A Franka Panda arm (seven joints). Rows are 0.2 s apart.
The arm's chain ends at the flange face. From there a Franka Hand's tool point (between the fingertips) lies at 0.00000 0.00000 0.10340 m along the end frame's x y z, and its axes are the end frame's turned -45 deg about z.
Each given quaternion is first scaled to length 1.
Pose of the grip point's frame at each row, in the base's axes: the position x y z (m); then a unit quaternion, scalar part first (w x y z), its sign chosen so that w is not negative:
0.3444, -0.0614, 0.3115, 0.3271, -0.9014, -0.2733, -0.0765
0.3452, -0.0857, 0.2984, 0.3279, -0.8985, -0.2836, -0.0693
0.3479, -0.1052, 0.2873, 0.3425, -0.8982, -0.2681, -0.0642
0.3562, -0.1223, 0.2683, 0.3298, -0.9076, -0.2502, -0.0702
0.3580, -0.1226, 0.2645, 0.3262, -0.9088, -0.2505, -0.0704
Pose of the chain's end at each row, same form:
0.3486, -0.1267, 0.3916, 0.3315, -0.9373, 0.0925, 0.0545
0.3516, -0.1507, 0.3786, 0.3295, -0.9386, 0.0818, 0.0615
0.3550, -0.1724, 0.3656, 0.3410, -0.9324, 0.0960, 0.0718
0.3601, -0.1878, 0.3482, 0.3316, -0.9342, 0.1162, 0.0614
0.3617, -0.1876, 0.3449, 0.3283, -0.9355, 0.1163, 0.0598

